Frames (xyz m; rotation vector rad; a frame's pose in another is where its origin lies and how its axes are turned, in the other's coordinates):
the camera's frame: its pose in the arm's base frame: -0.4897 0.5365 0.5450 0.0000 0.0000 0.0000
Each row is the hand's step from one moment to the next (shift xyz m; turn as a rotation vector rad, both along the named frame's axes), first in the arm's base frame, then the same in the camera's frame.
Working: the arm's base frame: its pose in the camera's frame: 0.4897 -0.5365 -0.5450 0.0000 0.0000 0.0000

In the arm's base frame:
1: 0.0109 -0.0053 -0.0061 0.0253 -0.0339 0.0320
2: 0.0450 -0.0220 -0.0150 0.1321 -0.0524 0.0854
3: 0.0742 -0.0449 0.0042 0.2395 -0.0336 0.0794
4: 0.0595 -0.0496 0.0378 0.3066 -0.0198 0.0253
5: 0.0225 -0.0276 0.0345 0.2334 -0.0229 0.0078
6: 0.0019 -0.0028 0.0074 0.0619 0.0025 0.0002
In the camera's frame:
1: 0.0109 -0.0053 -0.0061 0.0253 -0.0339 0.0320
2: 0.0450 -0.0220 -0.0150 0.1321 -0.0524 0.0854
3: 0.0742 -0.0449 0.0042 0.2395 -0.0336 0.0794
4: 0.0595 -0.0496 0.0378 0.3066 -0.0198 0.0253
5: 0.0225 -0.0276 0.0345 0.2334 -0.0229 0.0078
6: 0.0019 -0.0028 0.0074 0.0619 0.0025 0.0002

